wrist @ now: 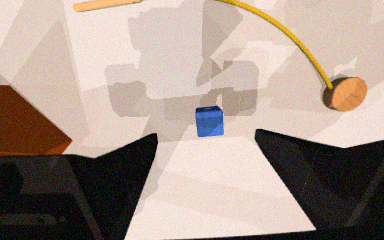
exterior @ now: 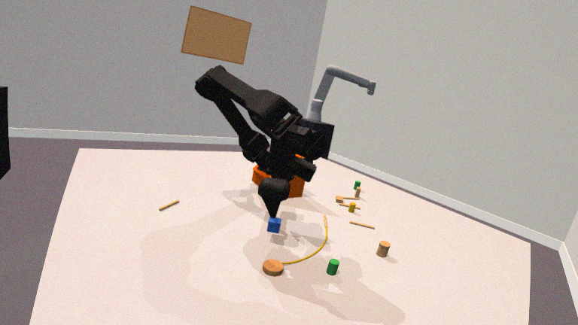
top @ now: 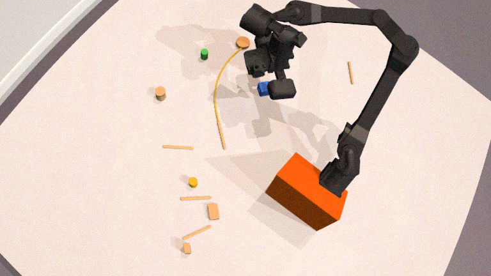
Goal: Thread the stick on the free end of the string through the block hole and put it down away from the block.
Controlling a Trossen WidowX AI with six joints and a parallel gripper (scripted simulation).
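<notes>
The blue block is 4 cm below my gripper tip and 1 cm ahead of it. From my gripper tip the other things lie so: round wooden button: 14 cm ahead, 10 cm to the right, 5 cm below; then thin wooden stick: 16 cm to the left, 5 cm below, 4 cm ahead; then green cylinder: 20 cm ahead, 4 cm below.
</notes>
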